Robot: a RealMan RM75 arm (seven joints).
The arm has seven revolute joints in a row. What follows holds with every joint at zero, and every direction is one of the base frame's. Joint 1 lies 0.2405 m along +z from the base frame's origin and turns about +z. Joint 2 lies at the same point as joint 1 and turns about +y. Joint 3 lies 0.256 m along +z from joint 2 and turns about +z. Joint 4 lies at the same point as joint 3 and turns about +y. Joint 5 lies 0.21 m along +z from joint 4 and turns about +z. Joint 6 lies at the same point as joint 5 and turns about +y. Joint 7 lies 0.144 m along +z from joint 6 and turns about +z. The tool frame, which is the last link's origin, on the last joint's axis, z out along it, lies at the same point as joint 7; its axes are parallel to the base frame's.
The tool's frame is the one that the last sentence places.
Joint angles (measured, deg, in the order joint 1, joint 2, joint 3, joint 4, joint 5, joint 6, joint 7), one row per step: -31.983 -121.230 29.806 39.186 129.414 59.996 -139.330; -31.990 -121.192 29.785 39.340 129.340 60.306 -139.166; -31.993 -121.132 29.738 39.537 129.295 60.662 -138.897; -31.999 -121.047 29.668 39.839 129.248 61.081 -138.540; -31.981 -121.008 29.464 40.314 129.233 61.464 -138.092; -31.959 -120.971 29.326 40.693 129.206 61.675 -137.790; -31.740 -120.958 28.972 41.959 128.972 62.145 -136.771; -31.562 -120.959 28.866 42.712 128.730 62.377 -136.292; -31.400 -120.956 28.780 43.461 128.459 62.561 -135.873; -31.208 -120.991 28.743 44.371 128.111 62.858 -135.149; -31.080 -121.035 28.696 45.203 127.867 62.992 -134.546
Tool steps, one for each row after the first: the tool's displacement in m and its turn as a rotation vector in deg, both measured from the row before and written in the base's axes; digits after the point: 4 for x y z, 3 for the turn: 0.0007 0.0001 0.0007 -0.045 -0.005 -0.322; 0.0006 0.0002 0.0011 -0.043 0.095 -0.420; 0.0007 0.0004 0.0017 0.009 0.192 -0.549; 0.0006 0.0005 0.0024 0.200 0.304 -0.579; 0.0003 0.0005 0.0021 0.225 0.265 -0.385; 0.0004 0.0009 0.0062 0.872 0.880 -1.109; 0.0002 0.0004 0.0036 0.541 0.434 -0.561; 0.0003 0.0005 0.0036 0.580 0.413 -0.525; 0.0009 0.0005 0.0039 0.581 0.606 -0.867; 0.0008 0.0007 0.0036 0.591 0.632 -0.717
